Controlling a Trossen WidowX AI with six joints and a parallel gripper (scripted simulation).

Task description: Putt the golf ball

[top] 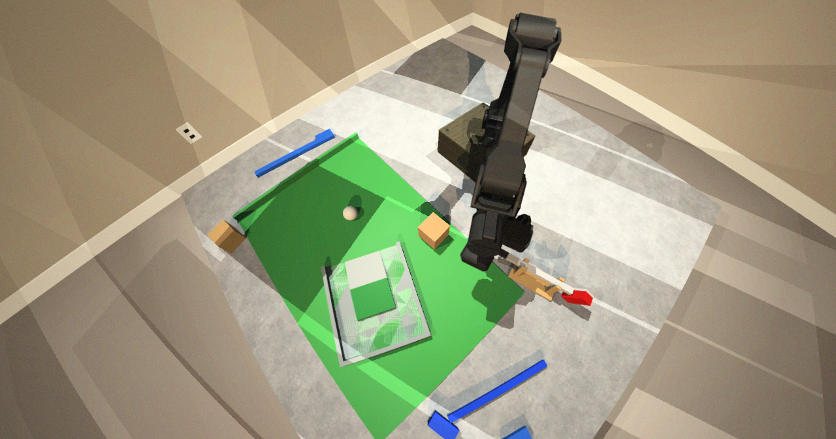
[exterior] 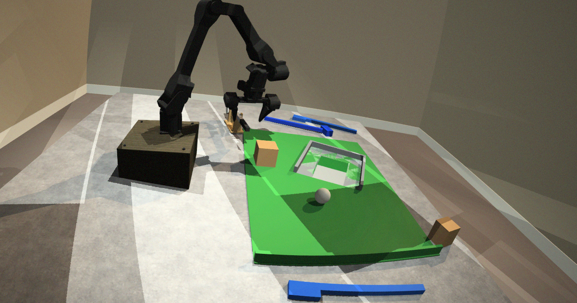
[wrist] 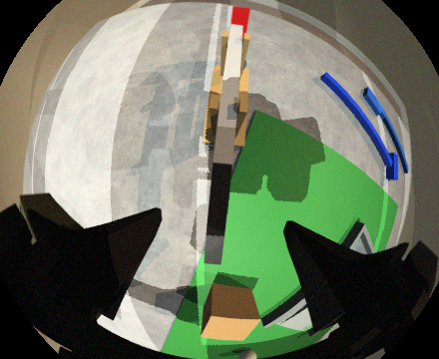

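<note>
Now: the red putter 10 mm behind my gripper tip, 110 mm to the left of it and 20 mm below it. Round my gripper tip: white golf ball (120 mm ahead, 390 mm to the right, 50 mm below); then wooden rack (10 mm behind, 130 mm to the left, 40 mm below); then green mat (190 mm ahead, 280 mm to the right, 80 mm below).
</note>
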